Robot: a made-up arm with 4 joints.
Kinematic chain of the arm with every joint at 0, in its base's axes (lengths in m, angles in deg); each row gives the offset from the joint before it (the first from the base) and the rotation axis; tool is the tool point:
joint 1: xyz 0 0 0.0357 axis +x
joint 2: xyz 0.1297 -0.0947 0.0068 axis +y
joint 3: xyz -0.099 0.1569 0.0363 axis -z
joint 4: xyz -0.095 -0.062 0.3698 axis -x
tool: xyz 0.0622 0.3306 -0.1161
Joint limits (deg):
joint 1: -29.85..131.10
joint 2: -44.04..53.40
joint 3: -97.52..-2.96
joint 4: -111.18..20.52
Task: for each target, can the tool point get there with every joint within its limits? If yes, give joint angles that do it. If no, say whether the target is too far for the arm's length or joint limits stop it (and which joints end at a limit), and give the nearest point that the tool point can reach.
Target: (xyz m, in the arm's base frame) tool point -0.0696 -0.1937 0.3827
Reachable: yes | joints 78.26 -0.86 -14.72 5.94
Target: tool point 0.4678 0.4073 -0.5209
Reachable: no: joint limits stop it (at a limit: joint 1, joint 2, joint 3) | nearest point 0.2421 0.4040 0.1157 | short by 0.675 m
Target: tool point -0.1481 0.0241 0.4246
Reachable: yes | joints 1.54 15.46 -88.91 -0.60
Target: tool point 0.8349 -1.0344 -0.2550
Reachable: no: too far | nearest point 0.5526 -0.6230 -0.1394 | short by 0.512 m
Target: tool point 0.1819 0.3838 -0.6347
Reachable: no: joint limits stop it (at a limit: joint 1, joint 2, joint 4) | nearest point -0.1015 0.2487 -0.0659 | short by 0.650 m
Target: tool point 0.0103 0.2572 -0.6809
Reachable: no: joint limits stop it (at a limit: joint 1, joint 2, joint 4) | nearest point -0.1494 0.2012 -0.0921 | short by 0.613 m
